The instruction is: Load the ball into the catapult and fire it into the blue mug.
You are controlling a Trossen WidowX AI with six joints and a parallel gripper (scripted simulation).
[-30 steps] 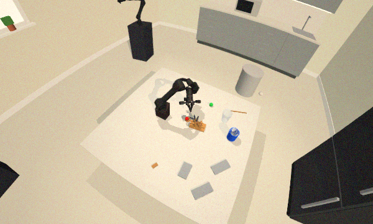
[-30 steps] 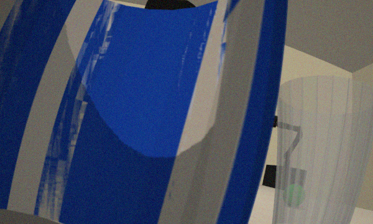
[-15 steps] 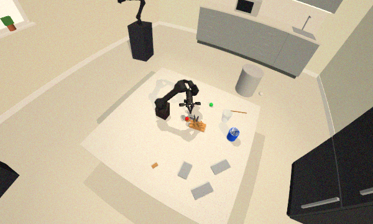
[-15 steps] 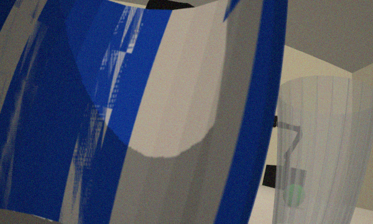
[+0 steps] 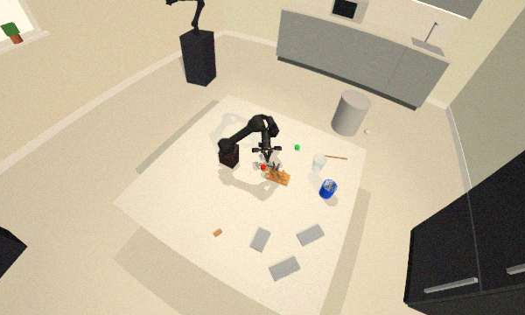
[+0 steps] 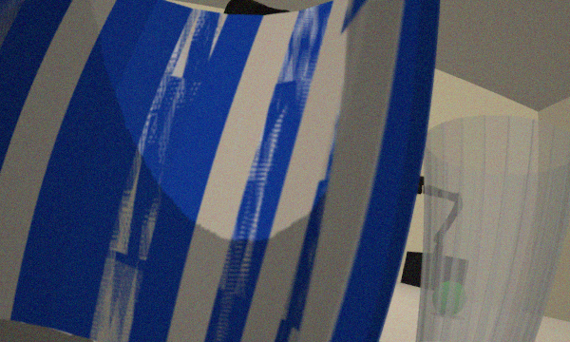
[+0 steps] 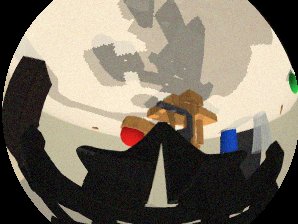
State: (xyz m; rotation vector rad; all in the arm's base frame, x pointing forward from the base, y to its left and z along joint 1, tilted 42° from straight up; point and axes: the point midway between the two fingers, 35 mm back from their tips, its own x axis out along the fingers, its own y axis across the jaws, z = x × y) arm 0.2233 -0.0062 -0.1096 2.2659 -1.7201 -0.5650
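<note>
Right now the red ball is 5 cm to the right of my gripper tip, 2 cm behind it and 1 cm above it. The rest, counted from my gripper tip: clear glass (32 cm ahead, 11 cm to the left, 2 cm below); then green ball (24 cm to the left, 15 cm ahead, 3 cm below); then wooden catapult (6 cm ahead, 3 cm to the right).
</note>
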